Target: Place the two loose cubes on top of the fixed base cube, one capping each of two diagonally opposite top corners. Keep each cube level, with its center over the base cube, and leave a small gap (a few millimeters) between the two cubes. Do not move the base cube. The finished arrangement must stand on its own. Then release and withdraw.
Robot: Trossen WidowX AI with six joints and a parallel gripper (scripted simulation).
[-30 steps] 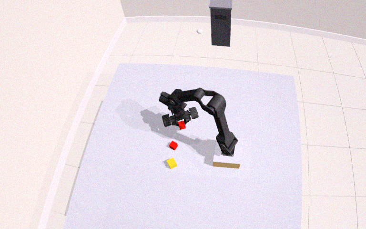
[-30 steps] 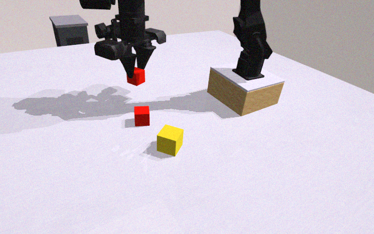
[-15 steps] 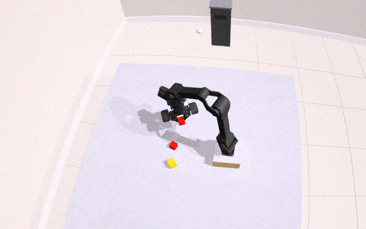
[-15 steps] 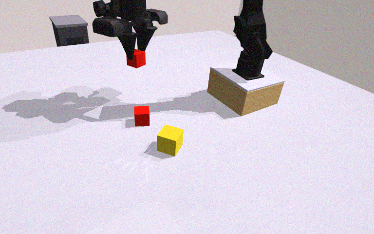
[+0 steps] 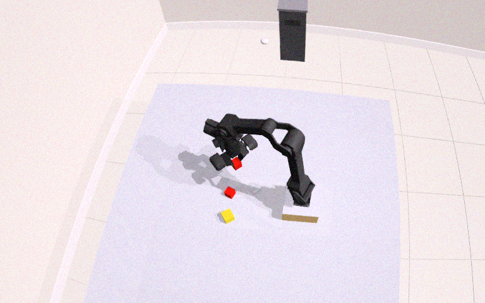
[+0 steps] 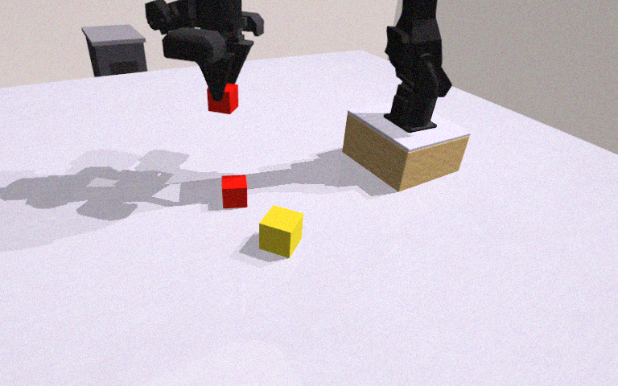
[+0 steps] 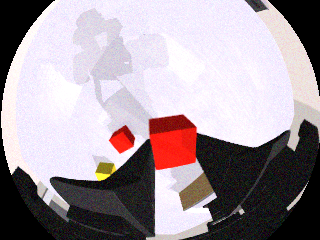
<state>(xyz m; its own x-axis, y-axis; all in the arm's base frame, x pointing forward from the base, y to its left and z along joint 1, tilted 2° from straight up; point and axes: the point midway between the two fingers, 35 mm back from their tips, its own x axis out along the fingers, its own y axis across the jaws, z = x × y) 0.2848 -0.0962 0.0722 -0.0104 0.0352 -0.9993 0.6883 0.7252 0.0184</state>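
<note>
Right now my gripper tip is 19 cm to the right of the yellow base cube and 10 cm above it. Round my gripper tip: red cube: right at my gripper tip.
</note>
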